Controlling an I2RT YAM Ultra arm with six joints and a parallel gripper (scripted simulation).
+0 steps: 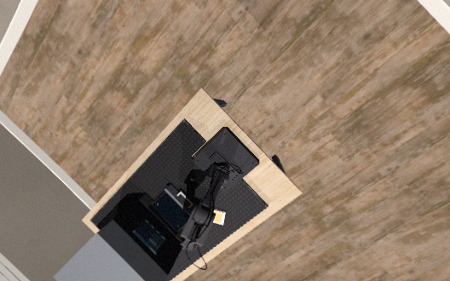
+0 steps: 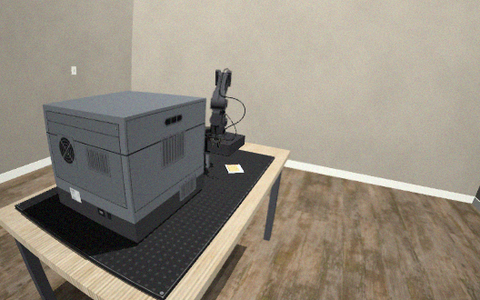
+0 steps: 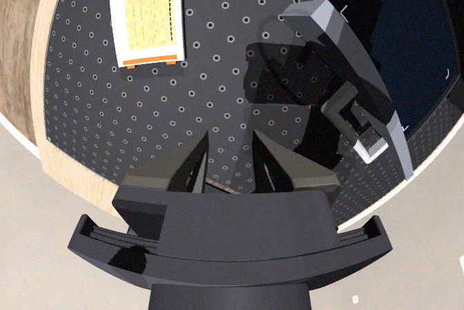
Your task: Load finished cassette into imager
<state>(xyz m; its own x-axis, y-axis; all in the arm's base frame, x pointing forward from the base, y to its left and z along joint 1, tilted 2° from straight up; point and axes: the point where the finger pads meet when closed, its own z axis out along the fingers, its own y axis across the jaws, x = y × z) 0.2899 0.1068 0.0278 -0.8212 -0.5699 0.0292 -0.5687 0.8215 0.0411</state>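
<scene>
My hand is 120 mm to the right of the finished cassette, 90 mm above it and 20 mm short of it. The rest, counted from my hand: imager drawer (210 mm ahead, 130 mm to the right, 50 mm below).
</scene>
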